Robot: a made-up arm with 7 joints.
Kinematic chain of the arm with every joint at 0, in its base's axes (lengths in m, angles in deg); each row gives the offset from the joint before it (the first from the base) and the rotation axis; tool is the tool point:
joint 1: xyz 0 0 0 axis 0 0.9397 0.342
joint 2: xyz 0 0 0 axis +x
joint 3: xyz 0 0 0 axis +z
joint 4: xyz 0.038 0 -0.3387 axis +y
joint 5: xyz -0.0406 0 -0.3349 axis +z
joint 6: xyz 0 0 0 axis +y
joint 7: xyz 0 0 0 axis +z
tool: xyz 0 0 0
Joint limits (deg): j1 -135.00..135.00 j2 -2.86..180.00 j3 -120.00..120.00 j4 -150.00..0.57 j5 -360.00..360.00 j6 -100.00..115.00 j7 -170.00..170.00
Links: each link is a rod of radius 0.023 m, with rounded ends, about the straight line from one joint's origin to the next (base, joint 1, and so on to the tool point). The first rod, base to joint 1, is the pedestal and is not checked.
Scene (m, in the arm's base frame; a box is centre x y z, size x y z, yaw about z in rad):
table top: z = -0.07
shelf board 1: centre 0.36 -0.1 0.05 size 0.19 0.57 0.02 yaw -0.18
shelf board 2: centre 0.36 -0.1 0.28 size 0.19 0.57 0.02 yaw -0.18
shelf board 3: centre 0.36 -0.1 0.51 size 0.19 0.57 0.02 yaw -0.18
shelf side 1: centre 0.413 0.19 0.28 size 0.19 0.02 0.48 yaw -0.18
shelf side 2: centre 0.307 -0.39 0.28 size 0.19 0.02 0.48 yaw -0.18
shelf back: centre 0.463 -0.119 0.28 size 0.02 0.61 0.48 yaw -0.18
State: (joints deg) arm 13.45 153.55 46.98 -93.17 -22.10 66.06 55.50
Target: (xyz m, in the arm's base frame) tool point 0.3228 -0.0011 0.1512
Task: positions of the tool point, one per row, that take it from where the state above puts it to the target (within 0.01 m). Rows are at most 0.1 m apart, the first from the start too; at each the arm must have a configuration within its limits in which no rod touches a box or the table.
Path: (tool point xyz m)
1: 0.2843 -0.0490 0.3671
2: 0.2182 -0.0420 0.3417
3: 0.1563 -0.0381 0.3030
4: 0.1877 -0.0106 0.2799
5: 0.2147 0.0159 0.2518
6: 0.2365 0.0411 0.2196
7: 0.2583 0.0312 0.2083
8: 0.2803 0.0207 0.1932
9: 0.3020 0.0099 0.1742
10: 0.3228 -0.0011 0.1512

